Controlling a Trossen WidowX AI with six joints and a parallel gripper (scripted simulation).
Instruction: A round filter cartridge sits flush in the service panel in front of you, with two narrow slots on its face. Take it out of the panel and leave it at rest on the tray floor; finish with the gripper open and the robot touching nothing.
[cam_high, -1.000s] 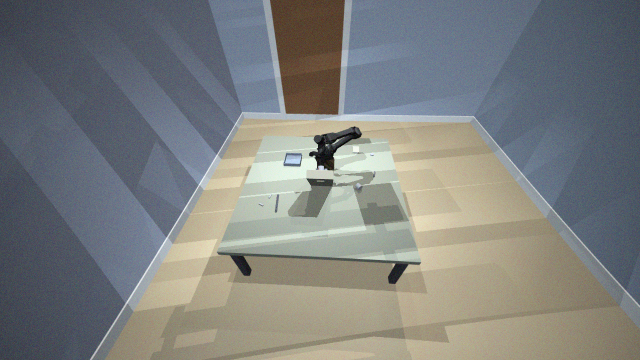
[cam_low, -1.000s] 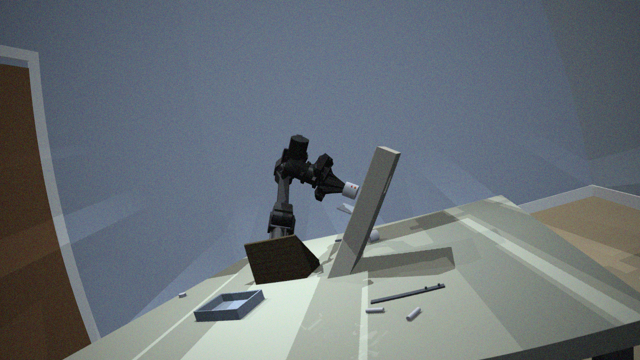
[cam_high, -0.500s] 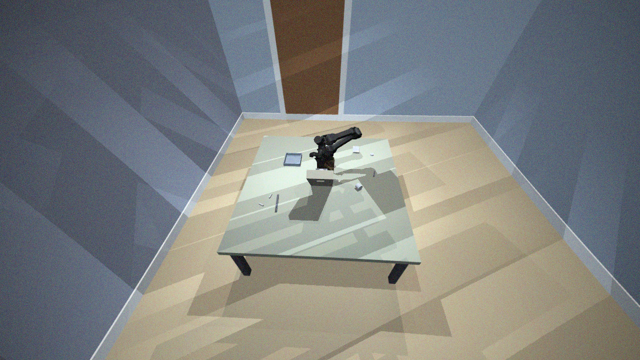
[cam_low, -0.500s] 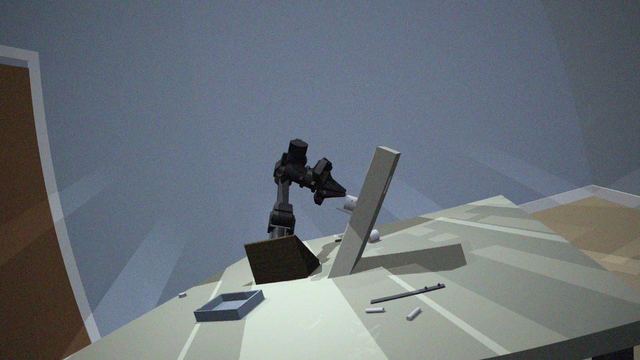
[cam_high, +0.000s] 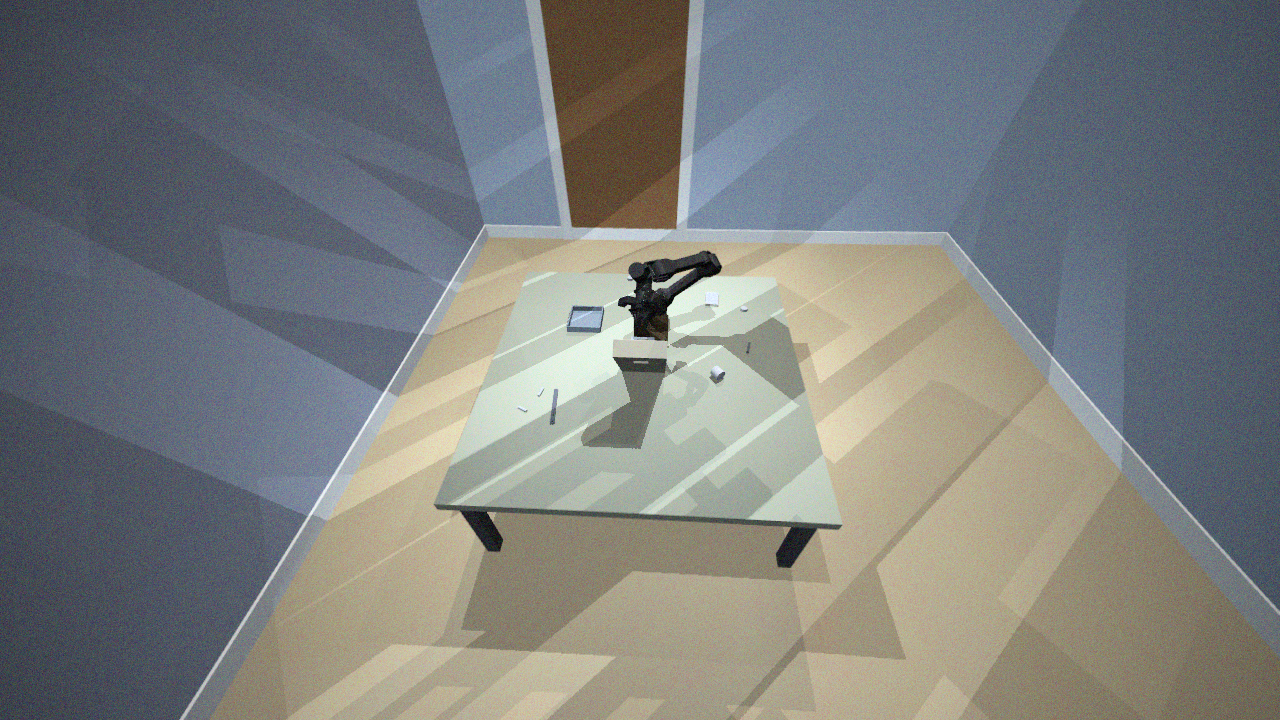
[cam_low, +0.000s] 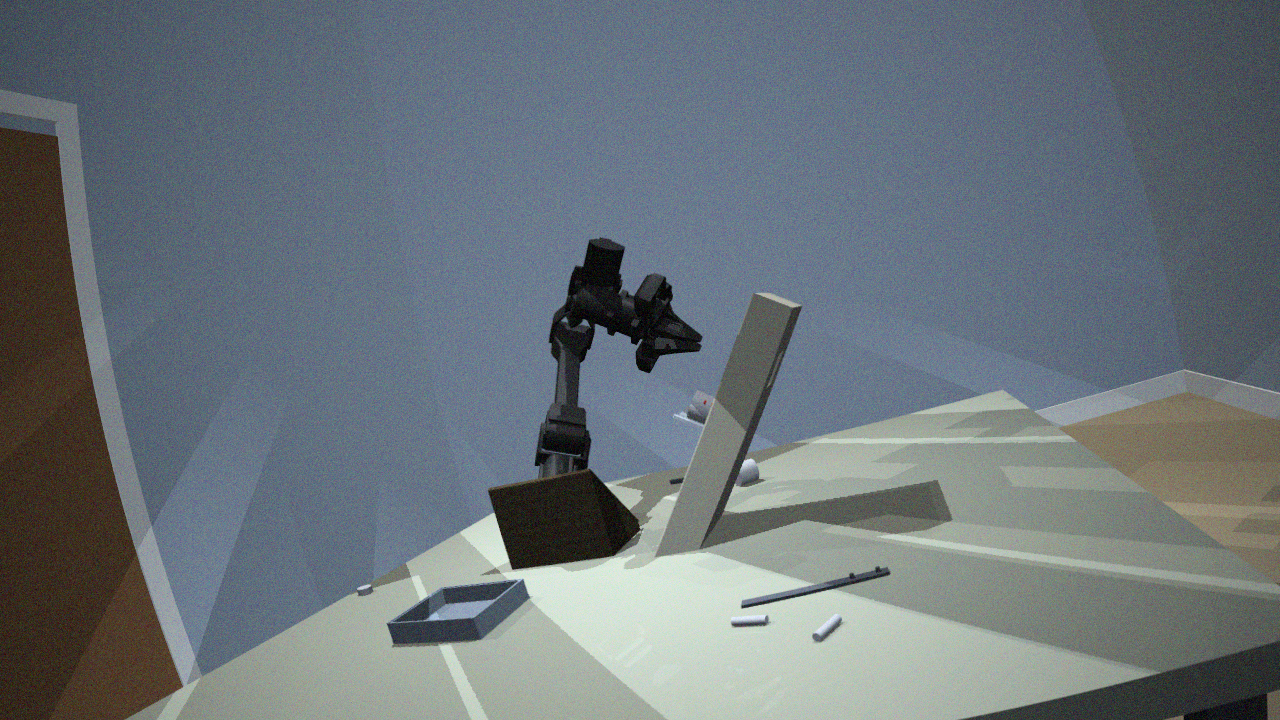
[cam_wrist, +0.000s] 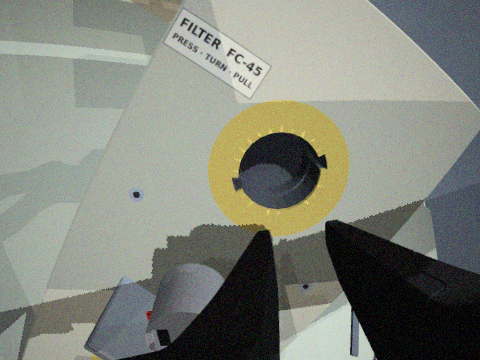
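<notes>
My gripper tip is now 20 mm past the white round filter cartridge and 100 mm above it. The rest, counted from my gripper tip: shallow grey tray 390 mm behind, 240 mm to the right, 280 mm below; then pale service panel 20 mm ahead, 110 mm below.
</notes>
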